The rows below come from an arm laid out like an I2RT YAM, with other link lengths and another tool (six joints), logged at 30 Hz.
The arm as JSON. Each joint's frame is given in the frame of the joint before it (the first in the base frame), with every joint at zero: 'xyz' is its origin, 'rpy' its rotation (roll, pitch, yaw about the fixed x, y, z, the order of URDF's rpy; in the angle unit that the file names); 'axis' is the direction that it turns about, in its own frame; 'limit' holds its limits. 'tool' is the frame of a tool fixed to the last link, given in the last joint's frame.
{
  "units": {
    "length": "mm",
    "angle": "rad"
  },
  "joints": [
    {
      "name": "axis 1",
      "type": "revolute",
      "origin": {
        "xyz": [
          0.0,
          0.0,
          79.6
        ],
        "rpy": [
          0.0,
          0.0,
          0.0
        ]
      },
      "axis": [
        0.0,
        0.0,
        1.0
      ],
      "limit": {
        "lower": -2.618,
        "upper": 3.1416
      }
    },
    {
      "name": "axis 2",
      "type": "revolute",
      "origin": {
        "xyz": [
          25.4,
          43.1,
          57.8
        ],
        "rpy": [
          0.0,
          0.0,
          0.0
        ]
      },
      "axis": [
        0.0,
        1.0,
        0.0
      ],
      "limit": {
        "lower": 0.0,
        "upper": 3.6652
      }
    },
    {
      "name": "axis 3",
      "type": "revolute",
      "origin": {
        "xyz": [
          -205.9,
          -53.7,
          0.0
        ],
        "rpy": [
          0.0,
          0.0,
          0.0
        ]
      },
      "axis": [
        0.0,
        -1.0,
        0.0
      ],
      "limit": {
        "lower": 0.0,
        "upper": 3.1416
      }
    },
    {
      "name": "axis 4",
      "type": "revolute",
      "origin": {
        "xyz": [
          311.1,
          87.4,
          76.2
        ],
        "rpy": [
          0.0,
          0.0,
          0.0
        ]
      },
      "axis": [
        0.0,
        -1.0,
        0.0
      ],
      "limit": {
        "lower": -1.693,
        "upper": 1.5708
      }
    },
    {
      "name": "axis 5",
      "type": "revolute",
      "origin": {
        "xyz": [
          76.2,
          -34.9,
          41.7
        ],
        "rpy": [
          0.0,
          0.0,
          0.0
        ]
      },
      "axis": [
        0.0,
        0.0,
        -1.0
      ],
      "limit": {
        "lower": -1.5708,
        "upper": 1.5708
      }
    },
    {
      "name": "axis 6",
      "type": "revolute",
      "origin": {
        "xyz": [
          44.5,
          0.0,
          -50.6
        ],
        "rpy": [
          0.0,
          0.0,
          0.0
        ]
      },
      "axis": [
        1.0,
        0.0,
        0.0
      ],
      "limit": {
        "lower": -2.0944,
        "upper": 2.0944
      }
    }
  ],
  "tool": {
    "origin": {
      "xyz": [
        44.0,
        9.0,
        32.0
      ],
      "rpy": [
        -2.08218,
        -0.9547,
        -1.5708
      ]
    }
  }
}
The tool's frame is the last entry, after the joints.
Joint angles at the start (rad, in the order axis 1, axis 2, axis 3, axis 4, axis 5, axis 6):
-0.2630, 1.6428, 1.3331, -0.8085, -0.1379, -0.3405
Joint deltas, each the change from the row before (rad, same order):
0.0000, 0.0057, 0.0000, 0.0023, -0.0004, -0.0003
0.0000, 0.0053, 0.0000, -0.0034, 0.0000, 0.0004
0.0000, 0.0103, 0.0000, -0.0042, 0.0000, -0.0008
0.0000, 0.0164, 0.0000, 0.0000, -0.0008, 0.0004
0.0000, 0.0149, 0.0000, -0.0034, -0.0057, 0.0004
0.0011, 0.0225, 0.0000, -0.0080, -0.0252, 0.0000
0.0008, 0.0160, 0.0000, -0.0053, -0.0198, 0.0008
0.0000, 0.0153, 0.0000, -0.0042, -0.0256, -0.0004
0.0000, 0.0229, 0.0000, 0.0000, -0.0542, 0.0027
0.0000, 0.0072, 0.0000, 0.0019, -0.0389, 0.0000
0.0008, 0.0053, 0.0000, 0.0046, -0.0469, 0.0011
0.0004, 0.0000, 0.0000, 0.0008, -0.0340, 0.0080
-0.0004, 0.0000, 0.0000, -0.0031, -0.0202, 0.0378
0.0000, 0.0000, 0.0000, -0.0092, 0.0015, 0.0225
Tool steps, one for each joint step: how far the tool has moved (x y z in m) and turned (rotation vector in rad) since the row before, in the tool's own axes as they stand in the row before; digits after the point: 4 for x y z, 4 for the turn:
-0.0004, -0.0007, 0.0021, -0.0005, -0.0030, -0.0015
-0.0012, -0.0005, 0.0022, -0.0023, -0.0080, -0.0027
-0.0019, -0.0010, 0.0042, -0.0039, -0.0126, -0.0057
-0.0020, -0.0019, 0.0063, -0.0036, -0.0151, -0.0054
-0.0025, -0.0019, 0.0056, 0.0006, -0.0180, -0.0067
-0.0048, -0.0042, 0.0073, 0.0164, -0.0333, -0.0144
-0.0032, -0.0030, 0.0052, 0.0136, -0.0244, -0.0092
-0.0029, -0.0030, 0.0047, 0.0194, -0.0238, -0.0093
-0.0036, -0.0054, 0.0058, 0.0460, -0.0356, -0.0106
-0.0013, -0.0030, 0.0005, 0.0360, -0.0143, -0.0063
-0.0011, -0.0037, -0.0009, 0.0451, -0.0124, -0.0063
-0.0006, -0.0022, -0.0020, 0.0329, -0.0114, 0.0020
0.0001, -0.0003, -0.0006, 0.0183, -0.0268, 0.0301
-0.0007, 0.0009, 0.0007, -0.0042, -0.0193, 0.0192

